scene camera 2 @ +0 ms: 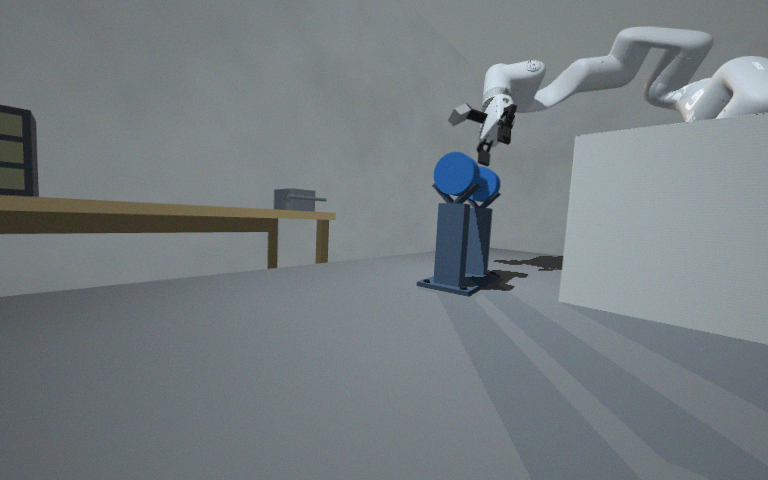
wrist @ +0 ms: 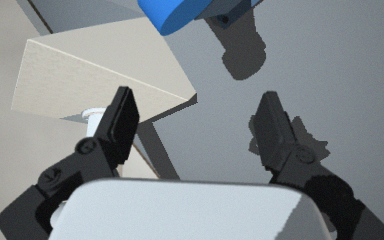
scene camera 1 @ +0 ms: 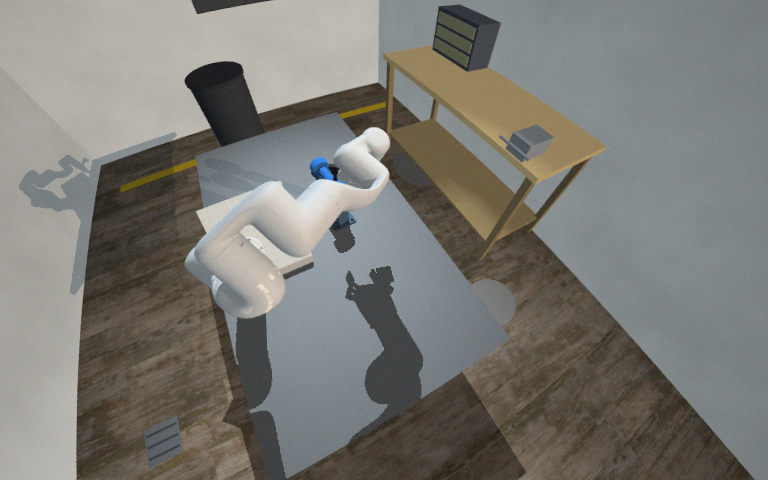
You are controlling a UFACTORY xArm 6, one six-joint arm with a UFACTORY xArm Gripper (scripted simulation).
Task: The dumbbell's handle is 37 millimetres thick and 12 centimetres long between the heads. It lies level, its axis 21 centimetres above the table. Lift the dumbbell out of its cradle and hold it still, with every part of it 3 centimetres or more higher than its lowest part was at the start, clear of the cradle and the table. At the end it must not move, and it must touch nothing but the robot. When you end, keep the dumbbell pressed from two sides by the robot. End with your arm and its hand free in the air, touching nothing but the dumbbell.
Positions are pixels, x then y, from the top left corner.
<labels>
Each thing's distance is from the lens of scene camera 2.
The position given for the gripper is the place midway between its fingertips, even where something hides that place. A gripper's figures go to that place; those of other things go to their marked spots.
gripper [scene camera 2: 493,153]: 79 cm
blue dumbbell [scene camera 2: 455,172]: 53 cm
dark blue cradle [scene camera 2: 453,224]: 52 cm
</labels>
